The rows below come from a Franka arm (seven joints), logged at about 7 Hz.
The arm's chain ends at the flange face. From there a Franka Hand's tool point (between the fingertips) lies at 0.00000 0.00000 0.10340 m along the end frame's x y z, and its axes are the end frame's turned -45 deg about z.
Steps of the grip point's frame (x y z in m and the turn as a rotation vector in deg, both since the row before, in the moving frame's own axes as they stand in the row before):
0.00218 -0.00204 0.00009 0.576 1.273 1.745
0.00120 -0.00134 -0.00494 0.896 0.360 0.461
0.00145 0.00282 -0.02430 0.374 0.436 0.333
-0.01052 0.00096 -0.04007 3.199 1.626 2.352
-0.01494 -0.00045 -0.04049 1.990 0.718 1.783
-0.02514 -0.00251 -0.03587 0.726 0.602 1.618
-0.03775 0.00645 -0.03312 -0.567 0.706 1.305
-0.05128 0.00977 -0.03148 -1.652 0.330 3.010
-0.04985 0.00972 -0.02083 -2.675 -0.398 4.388
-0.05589 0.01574 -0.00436 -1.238 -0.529 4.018
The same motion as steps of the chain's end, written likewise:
-0.00083 -0.00064 0.00012 1.307 0.493 1.745
0.00058 -0.00019 -0.00493 0.888 -0.379 0.461
0.00294 0.00200 -0.02429 0.573 0.044 0.333
-0.00488 0.01431 -0.03987 3.412 -1.112 2.352
-0.00931 0.01373 -0.04042 1.915 -0.899 1.783
-0.01942 0.01770 -0.03586 0.939 -0.088 1.618
-0.02376 0.03141 -0.03311 0.098 0.900 1.305
-0.03184 0.04142 -0.03144 -0.935 1.401 3.010
-0.03113 0.03810 -0.02071 -2.173 1.610 4.388
-0.02922 0.04837 -0.00433 -1.249 0.501 4.018

